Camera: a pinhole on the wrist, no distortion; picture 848 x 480 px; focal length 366.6 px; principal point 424.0 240.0 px. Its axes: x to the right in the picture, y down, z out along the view. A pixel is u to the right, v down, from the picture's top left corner.
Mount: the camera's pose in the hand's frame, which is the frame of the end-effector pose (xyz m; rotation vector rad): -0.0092 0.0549 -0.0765 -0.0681 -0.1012 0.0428
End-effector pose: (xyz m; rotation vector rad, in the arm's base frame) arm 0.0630 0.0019 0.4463 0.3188 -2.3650 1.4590
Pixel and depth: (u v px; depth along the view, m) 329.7 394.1 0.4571
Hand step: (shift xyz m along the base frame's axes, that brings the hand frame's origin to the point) 0.0069 -0.1919 -0.4394
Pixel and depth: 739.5 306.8 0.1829
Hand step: -0.1757 -0.0593 -0.0857
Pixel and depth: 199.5 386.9 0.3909
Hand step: 0.1396 -0.1436 -0.4165
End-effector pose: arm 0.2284 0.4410 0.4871 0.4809 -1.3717 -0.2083
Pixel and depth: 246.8 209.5 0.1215
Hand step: -0.0603 0.0694 -0.0437
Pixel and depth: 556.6 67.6 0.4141
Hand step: -0.3177 -0.2118 0.0901
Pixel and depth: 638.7 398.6 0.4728
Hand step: -0.3930 0.0969 0.3695
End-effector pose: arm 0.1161 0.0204 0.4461 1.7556 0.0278 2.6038
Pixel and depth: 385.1 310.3 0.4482
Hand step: 0.3727 -0.1639 0.0386
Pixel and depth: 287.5 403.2 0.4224
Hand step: 0.3744 -0.2607 -0.0787
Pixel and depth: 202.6 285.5 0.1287
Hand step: 0.0776 -0.0762 -0.0759
